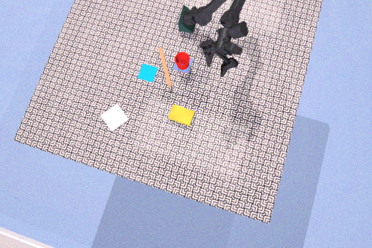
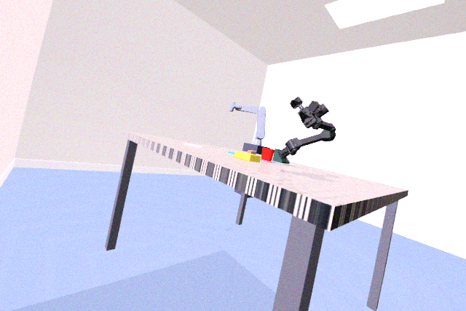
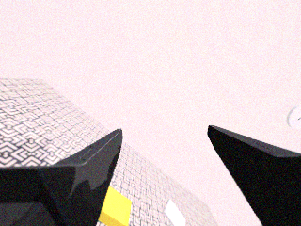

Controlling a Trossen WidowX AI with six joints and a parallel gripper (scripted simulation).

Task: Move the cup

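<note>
Right now the red cup is 27 cm below my gripper tip, 19 cm to the right of it and 10 cm behind it. Round my gripper tip: pale blue pad (32 cm below, 19 cm to the right, 11 cm behind); thin wooden bar (30 cm below, 27 cm to the right, 6 cm behind); yellow block (29 cm below, 15 cm ahead, 11 cm to the right).
</note>
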